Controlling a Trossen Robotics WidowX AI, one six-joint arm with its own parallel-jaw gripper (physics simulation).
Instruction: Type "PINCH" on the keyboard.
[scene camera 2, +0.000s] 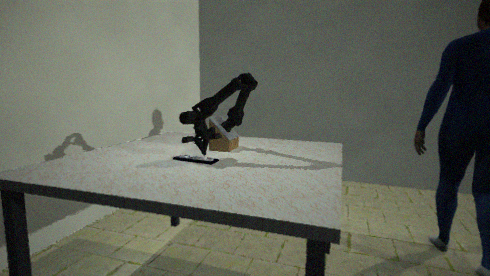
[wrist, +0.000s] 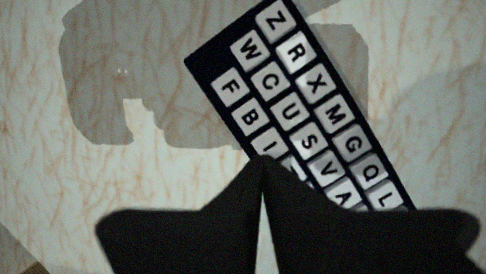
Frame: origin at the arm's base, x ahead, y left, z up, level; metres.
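Seen in the pictures: gripper, fingertip midpoint: (scene camera 2: 204, 155) (wrist: 260, 162); arm's base, origin of the base link: (scene camera 2: 225, 127).
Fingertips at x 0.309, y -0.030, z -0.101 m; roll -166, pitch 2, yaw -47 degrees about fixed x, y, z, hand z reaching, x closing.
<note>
Offsets run from my fingertips to a thing's top centre. Level surfaces: height alone.
A black keyboard (scene camera 2: 185, 159) (wrist: 206, 62) with light grey letter keys lies flat on the table. In the wrist view it runs slantwise from the top middle to the lower right. The I key @(0.010 m ahead, 0.002 m left, 0.005 m down) (wrist: 269, 143) is right at the fingertips, partly covered by them. The C key @(0.036 m ahead, 0.027 m left, 0.005 m down) (wrist: 270, 81) is farther up. The B key @(0.014 m ahead, 0.022 m left, 0.005 m down) (wrist: 248, 116) lies beside I. The N, H and P keys cannot be read; the fingers hide the lower part of the keyboard. My gripper (scene camera 2: 204, 153) (wrist: 260, 162) is shut and empty, pointing down at the keyboard. Whether the tips touch the I key is unclear.
A wooden block with a slanted grey top (scene camera 2: 225, 144) stands on the table @(0.023 m down) (scene camera 2: 280, 200) behind the keyboard, close to the arm. A person in a dark blue suit (scene camera 2: 462, 100) stands to the right of the table. A light wall is at the left.
</note>
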